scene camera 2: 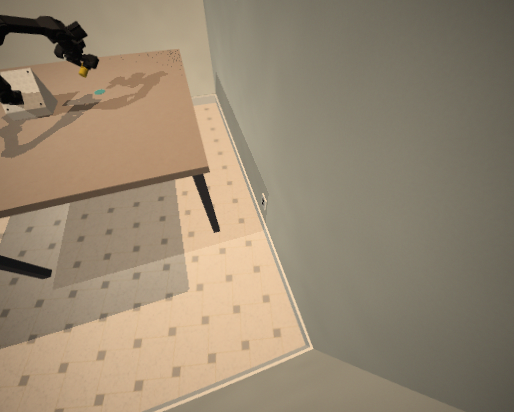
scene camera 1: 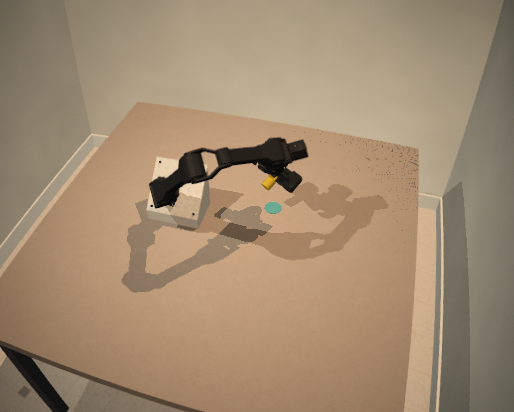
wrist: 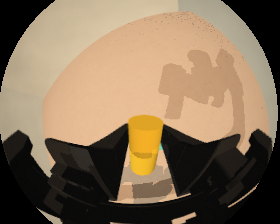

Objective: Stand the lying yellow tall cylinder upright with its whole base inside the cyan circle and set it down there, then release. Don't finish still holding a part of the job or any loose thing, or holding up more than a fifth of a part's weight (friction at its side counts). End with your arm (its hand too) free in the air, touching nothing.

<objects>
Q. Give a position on a yellow tall cylinder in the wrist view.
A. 145, 131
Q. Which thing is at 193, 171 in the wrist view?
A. The gripper.
</objects>
